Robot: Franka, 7 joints.
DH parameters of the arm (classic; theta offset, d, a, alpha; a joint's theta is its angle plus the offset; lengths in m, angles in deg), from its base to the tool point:
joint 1: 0 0.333 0 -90
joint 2: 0 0 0 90
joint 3: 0 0.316 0.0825 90
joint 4: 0 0 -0.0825 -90
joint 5: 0 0.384 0 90
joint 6: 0 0 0.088 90
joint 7: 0 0.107 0 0
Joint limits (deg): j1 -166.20..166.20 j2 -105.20..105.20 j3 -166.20..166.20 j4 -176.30..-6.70 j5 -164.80..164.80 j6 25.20..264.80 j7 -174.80..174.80
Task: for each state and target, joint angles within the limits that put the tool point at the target. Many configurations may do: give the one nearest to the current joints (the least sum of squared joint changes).
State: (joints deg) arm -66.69 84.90 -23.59 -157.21 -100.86 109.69 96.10
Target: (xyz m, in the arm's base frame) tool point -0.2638 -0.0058 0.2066
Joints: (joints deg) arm -52.98 88.04 -38.72 -173.62 -96.11 99.03 96.10
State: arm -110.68 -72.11 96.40 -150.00 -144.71 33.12 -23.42
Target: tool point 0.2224 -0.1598 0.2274
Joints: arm -129.66 -81.78 127.05 -176.30 -140.84 25.20 -23.42
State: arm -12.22 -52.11 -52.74 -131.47 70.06 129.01 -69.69
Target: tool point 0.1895 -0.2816 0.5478
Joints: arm -11.39 -60.76 -44.23 -151.60 68.23 121.50 -69.69
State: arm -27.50 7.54 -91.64 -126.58 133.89 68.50 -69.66
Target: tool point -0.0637 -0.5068 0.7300
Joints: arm -22.36 -3.36 -83.27 -104.98 134.83 53.96 -69.66
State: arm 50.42 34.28 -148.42 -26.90 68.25 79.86 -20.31
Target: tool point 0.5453 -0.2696 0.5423
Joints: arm 27.14 65.19 -108.13 -77.07 58.00 59.80 -20.31
